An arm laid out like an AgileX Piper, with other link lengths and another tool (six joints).
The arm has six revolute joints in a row. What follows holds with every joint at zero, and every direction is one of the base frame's.
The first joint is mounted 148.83 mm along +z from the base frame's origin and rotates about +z.
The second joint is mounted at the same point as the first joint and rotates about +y.
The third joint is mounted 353 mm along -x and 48.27 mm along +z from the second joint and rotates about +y.
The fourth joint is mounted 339.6 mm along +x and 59.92 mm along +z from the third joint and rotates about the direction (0.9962, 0, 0.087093).
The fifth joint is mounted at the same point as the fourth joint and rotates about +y.
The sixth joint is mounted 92.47 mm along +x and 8.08 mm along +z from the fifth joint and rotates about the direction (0.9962, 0, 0.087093).
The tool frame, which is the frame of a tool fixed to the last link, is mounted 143.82 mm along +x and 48 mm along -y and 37.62 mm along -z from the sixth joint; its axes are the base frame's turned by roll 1.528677, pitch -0.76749 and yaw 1.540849 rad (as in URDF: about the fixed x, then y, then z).
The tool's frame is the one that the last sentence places.
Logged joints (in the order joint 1, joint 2, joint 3, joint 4, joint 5, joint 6), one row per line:
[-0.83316, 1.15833, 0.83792, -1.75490, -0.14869, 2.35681]
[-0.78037, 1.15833, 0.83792, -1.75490, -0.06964, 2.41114]
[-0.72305, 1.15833, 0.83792, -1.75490, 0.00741, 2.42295]
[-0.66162, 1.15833, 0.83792, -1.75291, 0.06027, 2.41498]
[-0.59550, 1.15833, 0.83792, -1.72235, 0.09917, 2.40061]
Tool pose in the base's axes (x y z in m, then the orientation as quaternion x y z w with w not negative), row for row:
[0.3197, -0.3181, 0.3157, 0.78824, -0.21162, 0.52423, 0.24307]
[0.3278, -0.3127, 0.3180, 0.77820, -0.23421, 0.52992, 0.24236]
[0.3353, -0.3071, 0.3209, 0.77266, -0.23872, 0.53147, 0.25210]
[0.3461, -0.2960, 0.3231, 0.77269, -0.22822, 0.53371, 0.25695]
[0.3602, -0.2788, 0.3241, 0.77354, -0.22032, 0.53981, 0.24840]
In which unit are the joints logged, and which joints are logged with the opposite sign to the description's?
The joints are logged in radians. Opposite sign: joint 3.
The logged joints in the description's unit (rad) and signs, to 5 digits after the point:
[-0.83316, 1.15833, -0.83792, -1.75490, -0.14869, 2.35681]
[-0.78037, 1.15833, -0.83792, -1.75490, -0.06964, 2.41114]
[-0.72305, 1.15833, -0.83792, -1.75490, 0.00741, 2.42295]
[-0.66162, 1.15833, -0.83792, -1.75291, 0.06027, 2.41498]
[-0.59550, 1.15833, -0.83792, -1.72235, 0.09917, 2.40061]

